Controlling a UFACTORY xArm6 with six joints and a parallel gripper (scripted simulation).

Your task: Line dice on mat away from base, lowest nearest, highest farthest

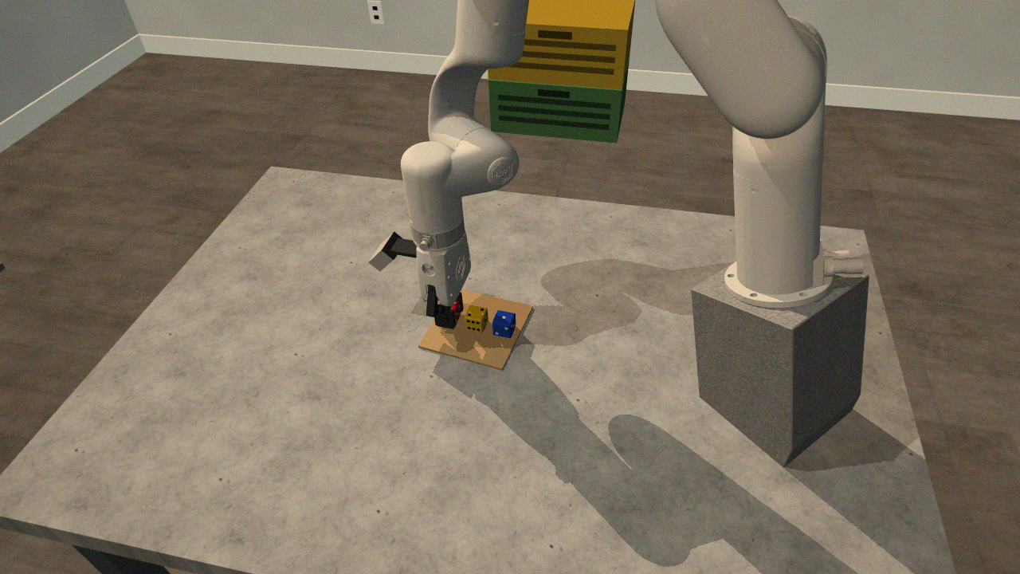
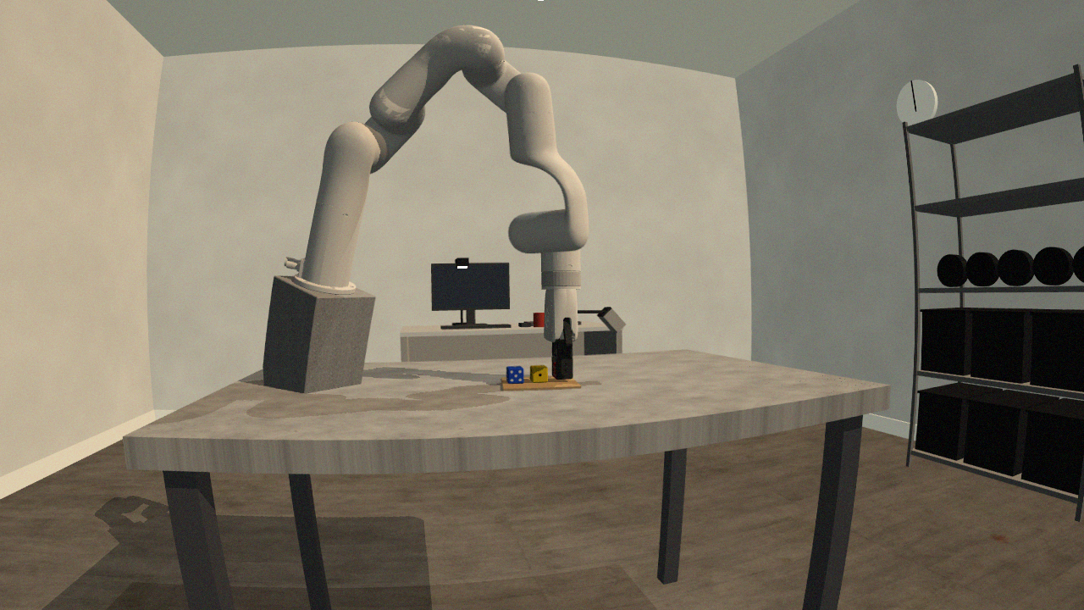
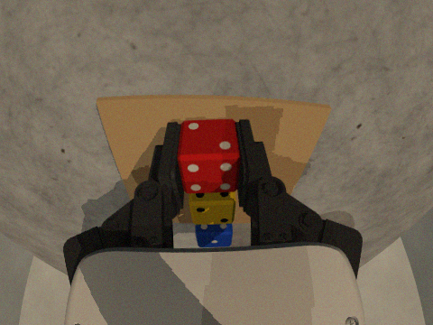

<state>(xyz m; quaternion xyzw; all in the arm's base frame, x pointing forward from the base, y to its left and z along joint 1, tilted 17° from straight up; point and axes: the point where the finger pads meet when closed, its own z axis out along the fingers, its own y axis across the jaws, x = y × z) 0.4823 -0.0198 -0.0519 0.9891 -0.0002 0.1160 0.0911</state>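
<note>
Right now the red die is 1 cm below my hand. Also, from my hand: yellow die 5 cm behind, 1 cm below; then blue die 9 cm behind, 1 cm below; then mat 5 cm behind, 3 cm below.
</note>
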